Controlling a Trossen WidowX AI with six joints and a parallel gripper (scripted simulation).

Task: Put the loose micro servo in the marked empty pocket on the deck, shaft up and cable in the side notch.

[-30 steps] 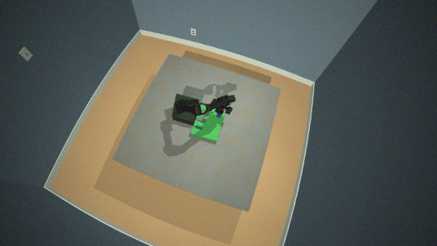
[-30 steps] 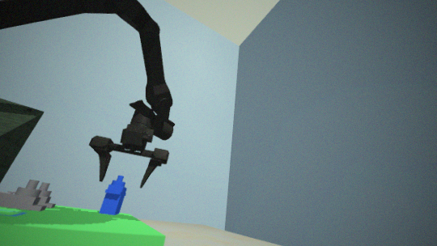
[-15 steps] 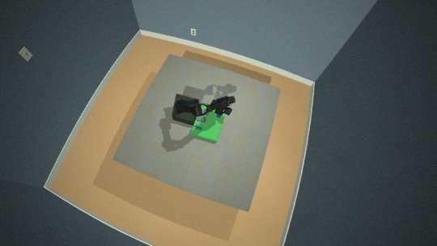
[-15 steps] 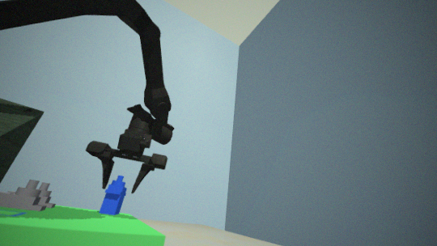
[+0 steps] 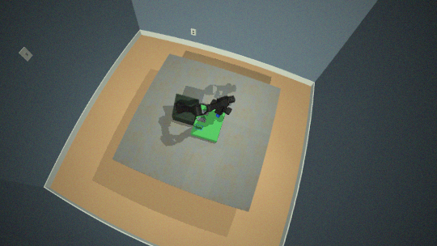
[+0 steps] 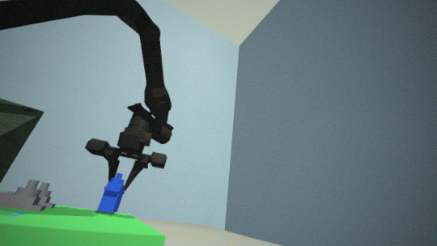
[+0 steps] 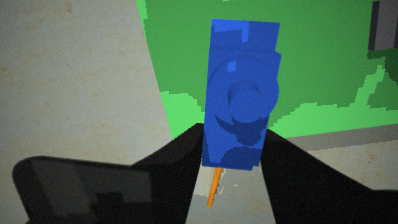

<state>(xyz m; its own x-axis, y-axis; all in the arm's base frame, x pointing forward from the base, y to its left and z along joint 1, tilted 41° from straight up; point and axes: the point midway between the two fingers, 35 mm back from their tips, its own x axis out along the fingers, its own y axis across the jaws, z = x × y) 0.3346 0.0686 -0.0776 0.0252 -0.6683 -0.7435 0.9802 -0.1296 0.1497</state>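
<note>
Now: gripper tip 110 mm to the left of the green deck, 70 mm above it and 20 mm past it.
</note>
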